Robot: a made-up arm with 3 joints.
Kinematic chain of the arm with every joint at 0, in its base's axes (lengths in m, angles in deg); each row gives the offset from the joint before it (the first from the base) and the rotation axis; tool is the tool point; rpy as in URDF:
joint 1: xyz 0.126 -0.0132 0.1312 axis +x
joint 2: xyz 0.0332 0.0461 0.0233 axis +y
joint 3: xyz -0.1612 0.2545 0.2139 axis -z
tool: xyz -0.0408 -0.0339 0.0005 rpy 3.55 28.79 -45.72
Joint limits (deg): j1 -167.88..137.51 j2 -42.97..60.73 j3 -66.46..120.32
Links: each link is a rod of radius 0.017 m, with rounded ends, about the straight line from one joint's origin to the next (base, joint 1, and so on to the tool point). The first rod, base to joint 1, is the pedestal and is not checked.
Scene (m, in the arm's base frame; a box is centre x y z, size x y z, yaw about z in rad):
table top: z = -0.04
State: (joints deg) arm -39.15 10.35 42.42
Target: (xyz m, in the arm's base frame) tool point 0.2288 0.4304 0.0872
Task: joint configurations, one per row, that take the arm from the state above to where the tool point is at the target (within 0.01 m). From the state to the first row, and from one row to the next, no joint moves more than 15 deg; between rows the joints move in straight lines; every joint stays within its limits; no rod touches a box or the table.
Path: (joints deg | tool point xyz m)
1: -42.12 22.29 45.19 | 0.0425 0.4166 0.1508
2: -45.09 34.22 47.95 | 0.1031 0.4316 0.1394
3: -48.06 46.16 50.72 | 0.1661 0.4367 0.1177
4: -51.03 58.10 53.48 | 0.2288 0.4304 0.0872

